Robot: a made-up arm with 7 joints. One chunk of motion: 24 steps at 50 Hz.
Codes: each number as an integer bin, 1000 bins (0 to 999) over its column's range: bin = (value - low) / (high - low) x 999, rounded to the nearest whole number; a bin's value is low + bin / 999 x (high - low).
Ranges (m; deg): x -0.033..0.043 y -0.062..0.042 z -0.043..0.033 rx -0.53..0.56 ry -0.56..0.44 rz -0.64..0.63
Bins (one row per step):
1: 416 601 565 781 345 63
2: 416 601 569 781 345 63
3: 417 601 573 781 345 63
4: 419 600 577 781 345 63
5: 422 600 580 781 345 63
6: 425 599 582 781 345 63
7: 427 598 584 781 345 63
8: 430 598 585 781 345 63
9: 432 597 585 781 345 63
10: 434 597 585 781 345 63
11: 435 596 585 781 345 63
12: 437 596 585 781 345 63
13: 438 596 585 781 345 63
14: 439 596 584 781 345 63
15: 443 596 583 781 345 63
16: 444 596 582 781 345 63
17: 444 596 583 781 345 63
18: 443 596 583 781 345 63
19: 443 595 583 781 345 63
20: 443 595 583 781 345 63
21: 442 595 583 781 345 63
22: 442 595 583 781 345 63
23: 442 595 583 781 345 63
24: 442 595 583 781 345 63
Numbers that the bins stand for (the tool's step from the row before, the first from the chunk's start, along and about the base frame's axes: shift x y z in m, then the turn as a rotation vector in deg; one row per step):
1: -0.00135 0.00057 -0.00002 0.322 -0.215 -0.560
2: -0.00135 0.00057 0.00029 0.322 -0.215 -0.560
3: -0.00128 0.00057 0.00059 0.322 -0.215 -0.560
4: -0.00112 0.00046 0.00090 0.322 -0.215 -0.560
5: -0.00090 0.00046 0.00112 0.322 -0.215 -0.560
6: -0.00067 0.00036 0.00128 0.322 -0.215 -0.560
7: -0.00052 0.00025 0.00143 0.322 -0.215 -0.560
8: -0.00029 0.00025 0.00150 0.322 -0.215 -0.560
9: -0.00014 0.00015 0.00150 0.322 -0.215 -0.560
10: 0.00002 0.00015 0.00150 0.322 -0.215 -0.560
11: 0.00009 0.00005 0.00150 0.322 -0.215 -0.560
12: 0.00025 0.00005 0.00150 0.322 -0.215 -0.560
13: 0.00032 0.00005 0.00150 0.322 -0.215 -0.560
14: 0.00040 0.00005 0.00143 0.322 -0.215 -0.560
15: 0.00070 0.00005 0.00135 0.322 -0.215 -0.560
16: 0.00078 0.00005 0.00128 0.322 -0.215 -0.560
17: 0.00078 0.00005 0.00135 0.322 -0.215 -0.560
18: 0.00070 0.00005 0.00135 0.322 -0.215 -0.560
19: 0.00070 -0.00006 0.00135 0.322 -0.215 -0.560
20: 0.00070 -0.00006 0.00135 0.322 -0.215 -0.560
21: 0.00063 -0.00006 0.00135 0.322 -0.215 -0.560
22: 0.00063 -0.00006 0.00135 0.322 -0.215 -0.560
23: 0.00063 -0.00006 0.00135 0.322 -0.215 -0.560
24: 0.00063 -0.00006 0.00135 0.322 -0.215 -0.560

